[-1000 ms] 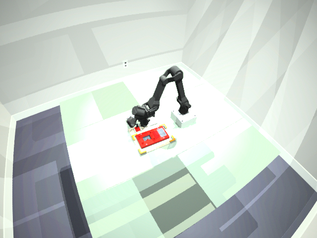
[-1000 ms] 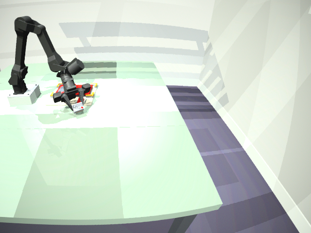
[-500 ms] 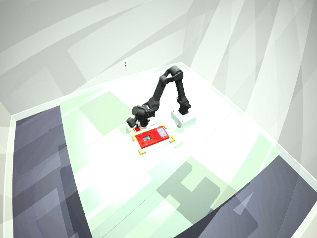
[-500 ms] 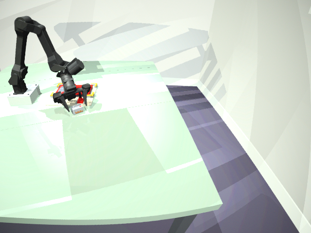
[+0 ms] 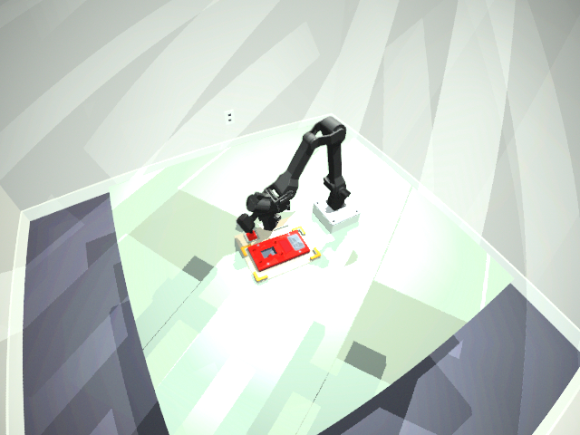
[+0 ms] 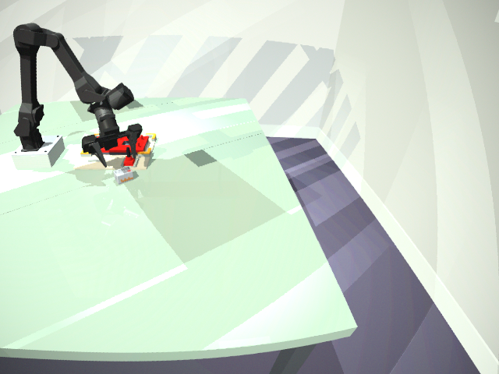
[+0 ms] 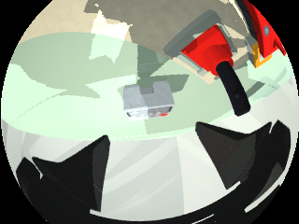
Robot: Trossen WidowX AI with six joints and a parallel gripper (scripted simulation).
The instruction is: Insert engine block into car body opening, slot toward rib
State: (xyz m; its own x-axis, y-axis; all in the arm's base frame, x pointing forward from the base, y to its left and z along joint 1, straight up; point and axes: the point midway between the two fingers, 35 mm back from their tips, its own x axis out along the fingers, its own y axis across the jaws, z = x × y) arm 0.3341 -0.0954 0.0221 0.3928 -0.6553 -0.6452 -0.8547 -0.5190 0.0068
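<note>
The grey engine block lies 40 mm below my gripper tip.
</note>
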